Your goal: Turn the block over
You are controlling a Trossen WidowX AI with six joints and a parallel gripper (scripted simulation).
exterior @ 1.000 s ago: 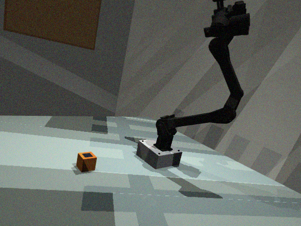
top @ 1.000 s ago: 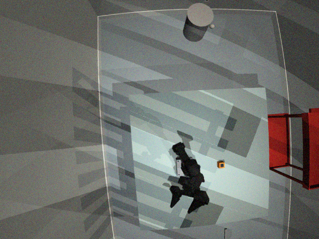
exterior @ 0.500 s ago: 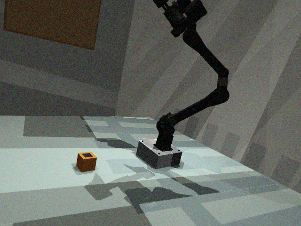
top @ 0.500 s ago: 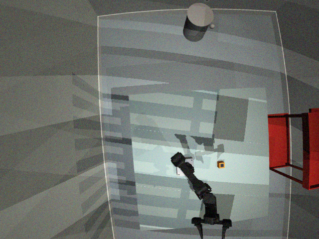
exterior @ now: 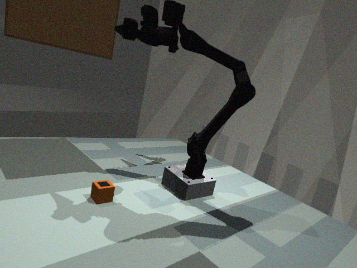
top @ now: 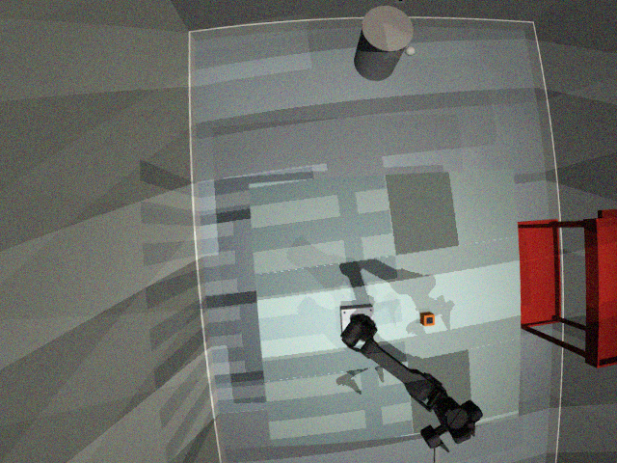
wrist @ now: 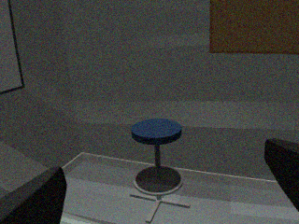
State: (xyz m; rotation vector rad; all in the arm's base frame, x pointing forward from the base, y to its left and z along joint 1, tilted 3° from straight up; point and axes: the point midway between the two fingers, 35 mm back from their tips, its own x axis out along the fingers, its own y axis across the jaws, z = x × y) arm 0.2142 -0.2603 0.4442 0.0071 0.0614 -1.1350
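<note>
My gripper tip is 10 cm short of the orange block, 24 cm to the right of it and 48 cm above it.
</note>
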